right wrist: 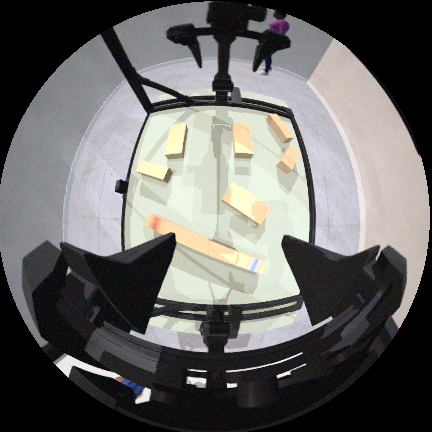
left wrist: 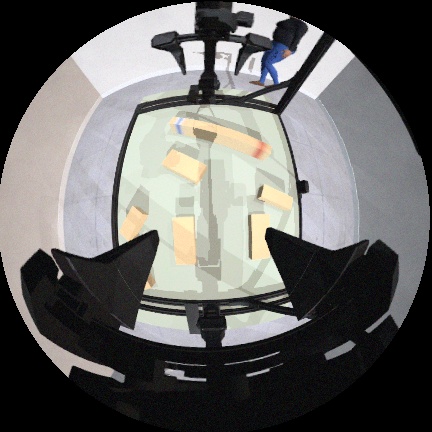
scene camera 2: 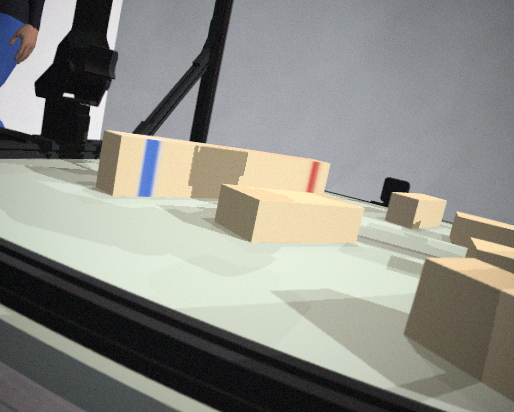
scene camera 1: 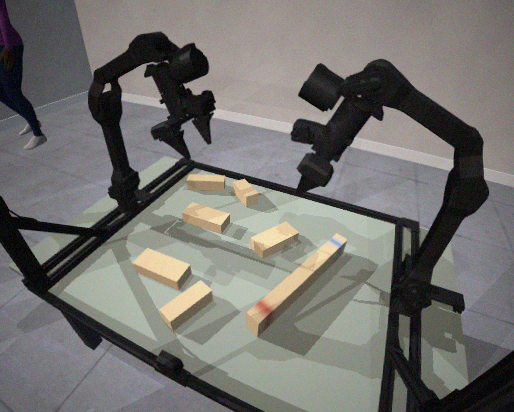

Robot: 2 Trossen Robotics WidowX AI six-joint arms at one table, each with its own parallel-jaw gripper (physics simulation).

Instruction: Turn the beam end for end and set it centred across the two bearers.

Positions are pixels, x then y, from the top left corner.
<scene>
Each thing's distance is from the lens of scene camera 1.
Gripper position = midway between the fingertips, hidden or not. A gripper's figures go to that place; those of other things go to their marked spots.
my left gripper point(scene camera 1: 199, 151): 0.72 m
my right gripper point(scene camera 1: 304, 182): 0.63 m
wooden beam point(scene camera 1: 265, 312): 0.67 m
</scene>
